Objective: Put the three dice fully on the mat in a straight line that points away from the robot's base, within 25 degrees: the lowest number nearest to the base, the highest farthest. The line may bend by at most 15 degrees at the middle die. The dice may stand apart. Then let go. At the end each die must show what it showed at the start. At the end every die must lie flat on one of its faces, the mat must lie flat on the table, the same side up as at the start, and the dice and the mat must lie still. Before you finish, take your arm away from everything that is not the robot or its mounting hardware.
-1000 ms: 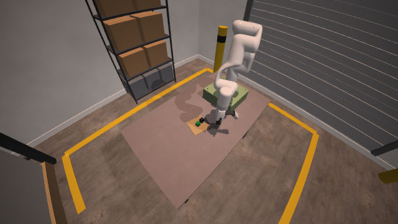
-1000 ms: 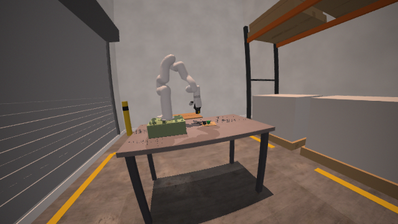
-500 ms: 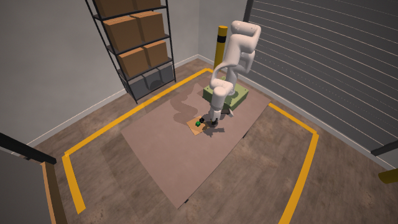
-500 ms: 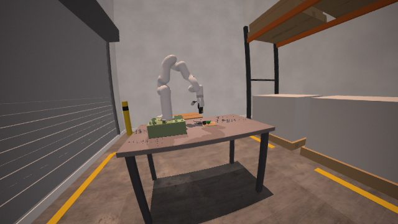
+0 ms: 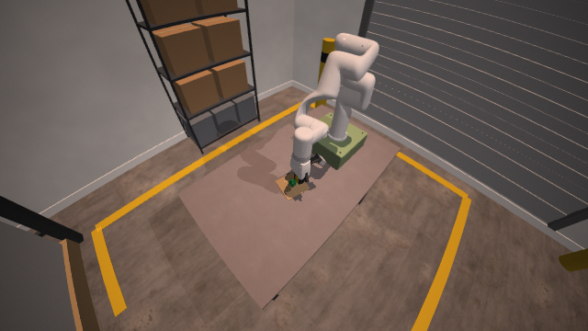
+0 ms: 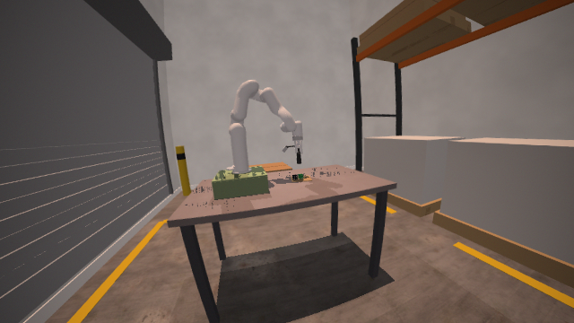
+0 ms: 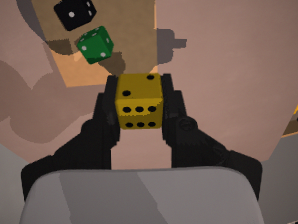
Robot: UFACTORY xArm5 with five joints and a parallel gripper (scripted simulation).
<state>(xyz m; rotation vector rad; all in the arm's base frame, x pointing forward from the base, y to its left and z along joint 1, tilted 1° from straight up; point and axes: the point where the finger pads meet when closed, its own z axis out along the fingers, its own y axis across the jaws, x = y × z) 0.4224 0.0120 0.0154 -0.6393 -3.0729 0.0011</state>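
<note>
Right now the green die is 20 mm behind my hand, 50 mm to the right of it and 110 mm below it. Also, from my hand: orange mat 20 mm behind, 50 mm to the right, 120 mm below; then black die 60 mm behind, 50 mm to the right, 110 mm below; then yellow die 10 mm below.
</note>
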